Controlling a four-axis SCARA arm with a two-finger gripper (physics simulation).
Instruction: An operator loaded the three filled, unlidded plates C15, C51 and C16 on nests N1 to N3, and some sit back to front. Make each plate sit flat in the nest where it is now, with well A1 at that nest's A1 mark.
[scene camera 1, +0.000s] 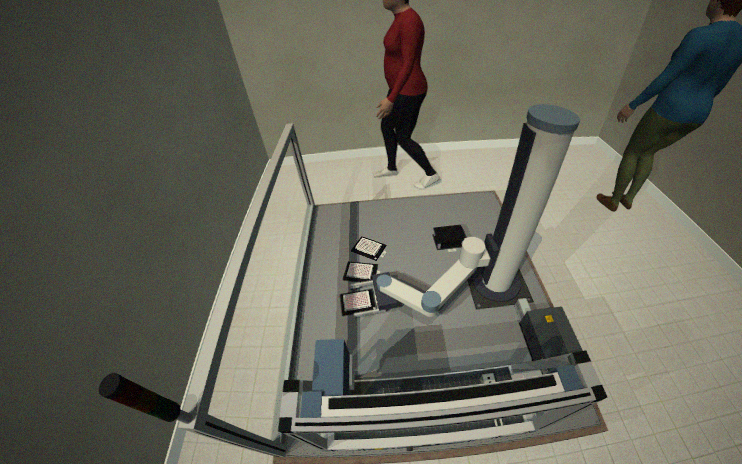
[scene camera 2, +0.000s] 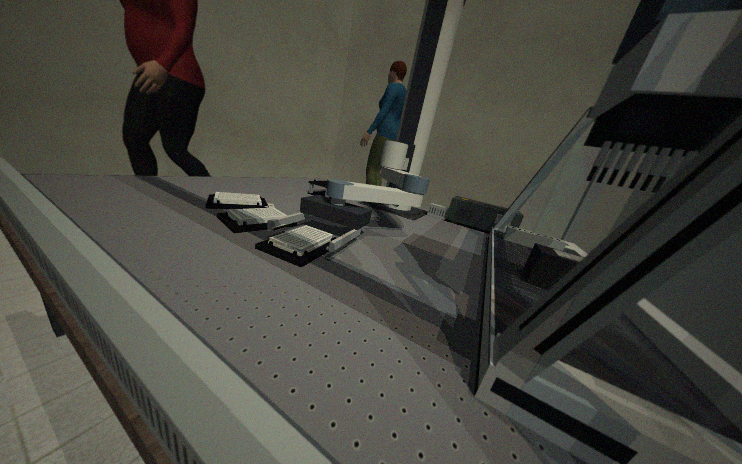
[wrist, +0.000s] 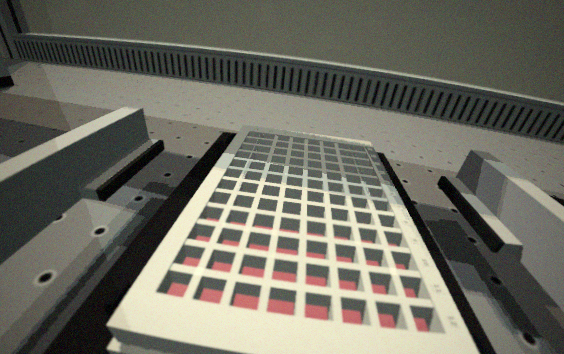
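Three white plates sit in black nests in a row; their codes are too small to read. The nearest plate has red-filled wells. Faint column numbers run along its right edge in the wrist view, rising towards the camera. The middle plate and the far plate look seated in their nests. My gripper is open and low, its fingers on both sides of the nearest plate with gaps between. The nests' A1 marks cannot be made out.
A black nest-like fixture stands near the arm column. A blue box, a dark grey box and a framed machine stand at the near side. A framed panel borders the left. Two people stand beyond the table.
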